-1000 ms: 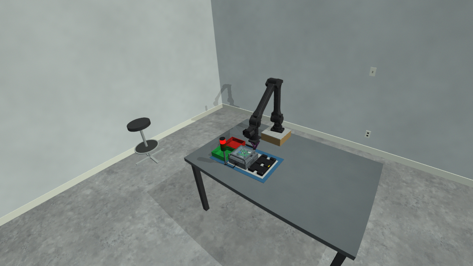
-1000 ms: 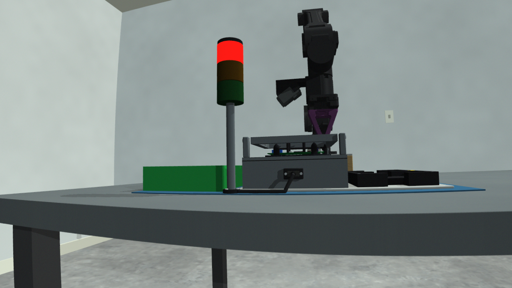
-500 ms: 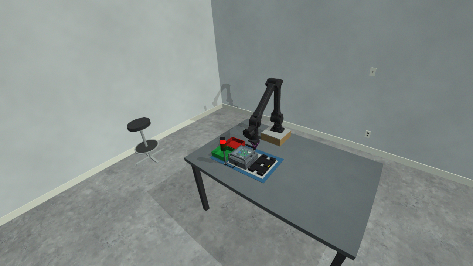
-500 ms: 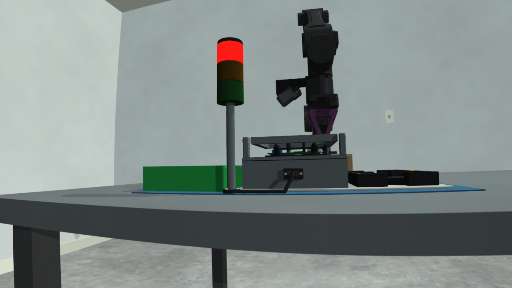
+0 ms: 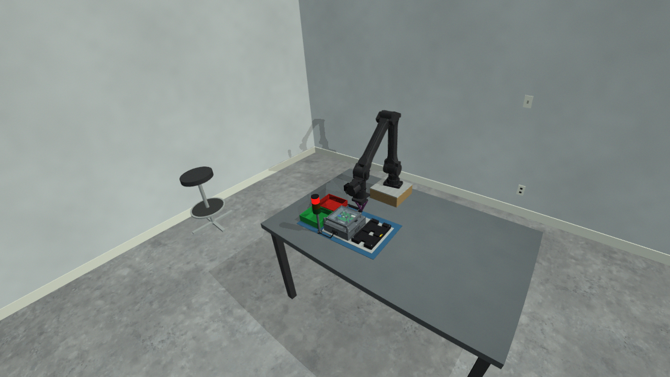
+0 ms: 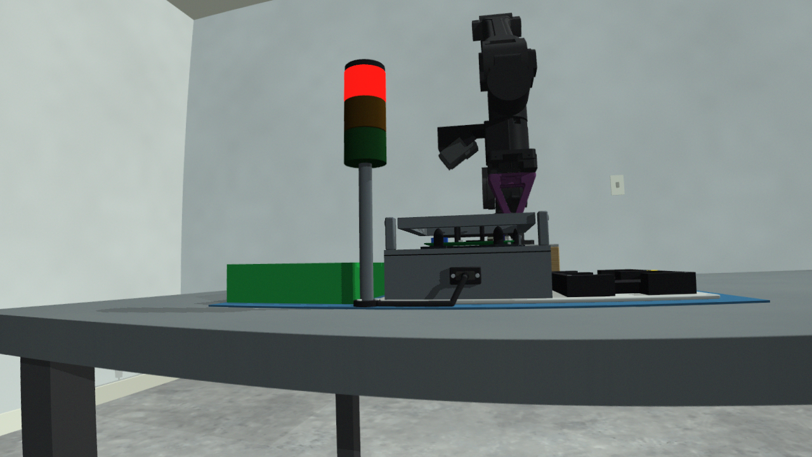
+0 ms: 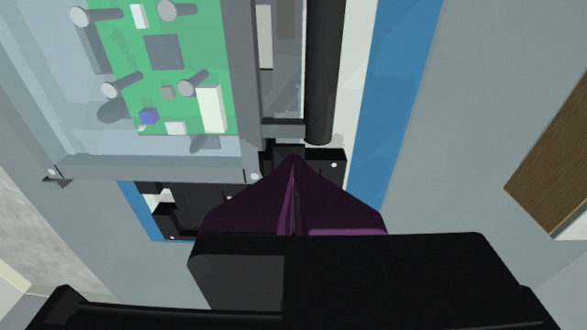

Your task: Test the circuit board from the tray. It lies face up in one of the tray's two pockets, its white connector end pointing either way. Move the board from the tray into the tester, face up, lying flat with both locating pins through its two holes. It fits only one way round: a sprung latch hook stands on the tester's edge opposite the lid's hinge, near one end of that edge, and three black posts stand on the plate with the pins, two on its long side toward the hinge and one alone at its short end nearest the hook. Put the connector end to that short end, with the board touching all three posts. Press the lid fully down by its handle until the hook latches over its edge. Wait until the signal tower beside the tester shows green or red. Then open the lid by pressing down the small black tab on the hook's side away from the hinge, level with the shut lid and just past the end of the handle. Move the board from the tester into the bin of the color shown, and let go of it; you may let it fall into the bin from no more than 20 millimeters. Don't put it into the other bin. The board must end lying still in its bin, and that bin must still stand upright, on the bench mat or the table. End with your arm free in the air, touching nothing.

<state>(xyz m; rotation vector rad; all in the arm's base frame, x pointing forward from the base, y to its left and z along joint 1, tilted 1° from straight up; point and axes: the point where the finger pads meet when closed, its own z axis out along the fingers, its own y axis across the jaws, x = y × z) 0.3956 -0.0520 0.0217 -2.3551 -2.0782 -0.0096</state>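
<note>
Right now the black latch hook is 10 mm ahead of my hand and 10 mm below it. From my hand the other things lie so: green circuit board: 60 mm ahead, 70 mm to the right, 30 mm below; then black tester plate: 70 mm ahead, 60 mm to the right, 40 mm below; then clear lid: 70 mm ahead, 70 mm to the right, 20 mm below.
</note>
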